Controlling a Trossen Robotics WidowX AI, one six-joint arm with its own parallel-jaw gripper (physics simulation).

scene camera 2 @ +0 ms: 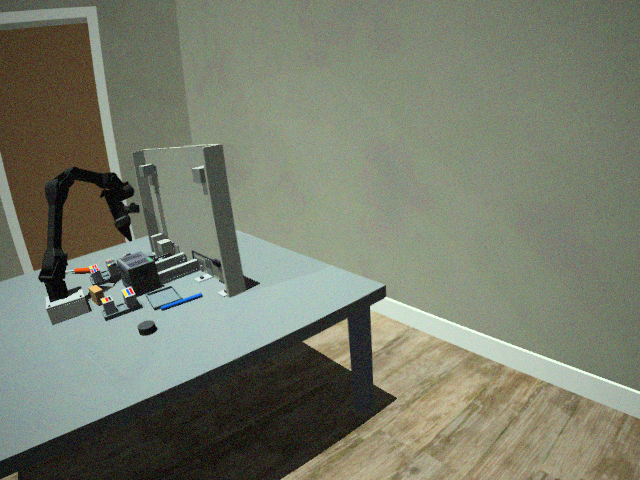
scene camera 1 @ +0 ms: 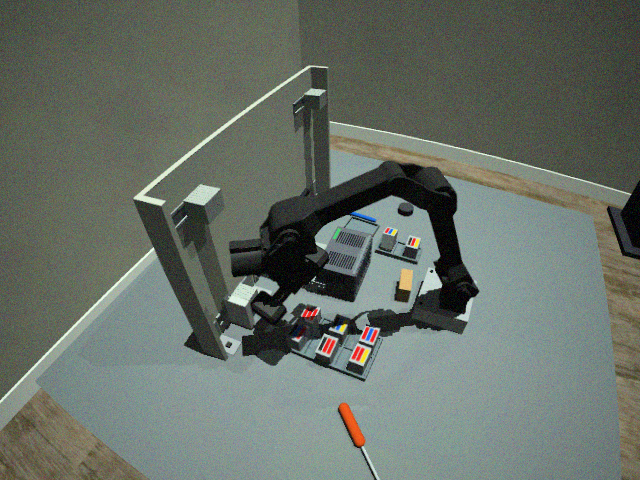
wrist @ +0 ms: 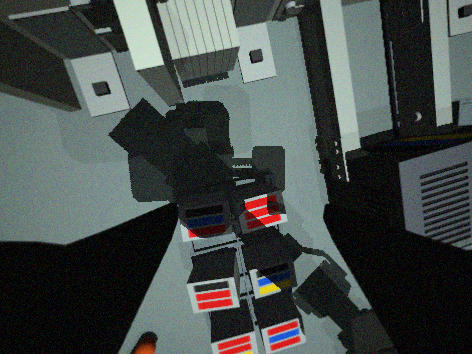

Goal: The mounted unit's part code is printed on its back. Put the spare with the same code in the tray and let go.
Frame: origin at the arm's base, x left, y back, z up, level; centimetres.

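Seen in the pictures: gripper, fingertip midpoint: [scene camera 2: 131, 240] [scene camera 1: 292, 298] [wrist: 250, 210]; arm's base at its link origin: [scene camera 2: 58, 296] [scene camera 1: 453, 300].
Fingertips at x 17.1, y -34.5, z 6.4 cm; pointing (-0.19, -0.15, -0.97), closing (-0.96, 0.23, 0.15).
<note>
Offsets run from my fingertips to a thing's top centre. "pt": to the spot under its first point.
The mounted unit [scene camera 1: 348, 253] [scene camera 2: 138, 268] [wrist: 440, 195] is a dark vented box; a thin blue and yellow sliver shows on its shaded back in the wrist view, too edge-on to read fully. The tray @[pt dx -42.1, dy +8.2, dz -10.9 cm] [scene camera 1: 377, 227] [scene camera 2: 151, 302] is thin-rimmed and empty. Six striped spares stand on a rack @[dx +1.1, dy +10.1, dz -10.4 cm] [scene camera 1: 341, 358], including a black-blue-yellow one @[dx -1.7, dy +10.5, dz -6.6 cm] [scene camera 1: 338, 327] [wrist: 272, 282], a black-blue-red one @[dx +3.6, dy +2.3, dz -6.6 cm] [wrist: 207, 220] and an all-red one @[dx -2.0, dy +3.0, dz -6.6 cm] [scene camera 1: 310, 313] [wrist: 263, 210]. Two more spares @[dx -35.7, dy +13.4, dz -5.6 cm] [scene camera 1: 389, 235] @[dx -34.7, dy +20.6, dz -6.6 cm] [scene camera 1: 412, 245] stand apart. My gripper [scene camera 1: 294, 284] [scene camera 2: 129, 238] [wrist: 250, 210] is open and empty, above the rack's far end.
The frame's upright [scene camera 1: 175, 273] [scene camera 2: 225, 222] and a pale finned block @[pt dx +4.3, dy -11.0, dz -2.3 cm] [scene camera 1: 241, 304] [scene camera 2: 164, 245] [wrist: 200, 35] stand near the gripper. A wooden block @[dx -20.5, dy +21.6, dz -6.9 cm] [scene camera 1: 405, 281] [scene camera 2: 95, 294], black puck @[dx -54.5, dy +14.7, dz -9.9 cm] [scene camera 1: 405, 208] [scene camera 2: 147, 327], blue bar @[dx -46.3, dy -0.1, dz -10.7 cm] [scene camera 1: 363, 217] [scene camera 2: 180, 301] and orange screwdriver @[dx +21.1, dy +23.3, dz -9.7 cm] [scene camera 1: 351, 423] [wrist: 145, 345] lie around.
</note>
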